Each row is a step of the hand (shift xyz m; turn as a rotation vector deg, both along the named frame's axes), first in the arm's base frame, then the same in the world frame.
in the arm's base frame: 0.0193 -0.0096 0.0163 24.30 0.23 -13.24
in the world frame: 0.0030 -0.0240 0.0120 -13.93 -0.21 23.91
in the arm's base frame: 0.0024 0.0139 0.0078 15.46 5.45 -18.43
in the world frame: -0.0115 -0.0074 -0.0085 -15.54 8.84 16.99
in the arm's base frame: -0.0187 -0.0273 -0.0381 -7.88 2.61 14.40
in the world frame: 0.0242 0.0412 0.0163 4.28 -8.64 -13.54
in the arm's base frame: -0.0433 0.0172 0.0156 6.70 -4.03 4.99
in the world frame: 0.0079 0.0081 -0.0478 1.50 -7.78 4.82
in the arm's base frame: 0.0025 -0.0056 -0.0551 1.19 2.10 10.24
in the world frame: -0.0077 0.0467 0.0289 -0.24 -9.43 -4.66
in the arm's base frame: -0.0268 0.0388 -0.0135 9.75 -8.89 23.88
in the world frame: -0.0243 0.0265 -0.0333 8.26 -25.98 1.19
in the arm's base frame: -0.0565 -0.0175 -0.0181 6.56 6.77 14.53
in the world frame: 0.0370 0.0424 -0.0257 -5.83 -15.58 -4.84
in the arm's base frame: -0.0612 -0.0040 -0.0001 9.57 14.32 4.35
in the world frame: 0.0311 0.0296 -0.0438 -15.85 -7.81 -1.84
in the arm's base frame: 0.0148 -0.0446 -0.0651 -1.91 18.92 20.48
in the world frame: 0.0185 0.0477 0.0618 -11.31 -16.13 -19.82
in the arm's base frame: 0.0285 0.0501 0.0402 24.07 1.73 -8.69
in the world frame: -0.0480 -0.0467 -0.0212 -14.18 -4.00 20.99
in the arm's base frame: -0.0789 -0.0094 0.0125 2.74 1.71 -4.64
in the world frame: 0.0464 0.0269 -0.0599 -3.68 2.80 3.25
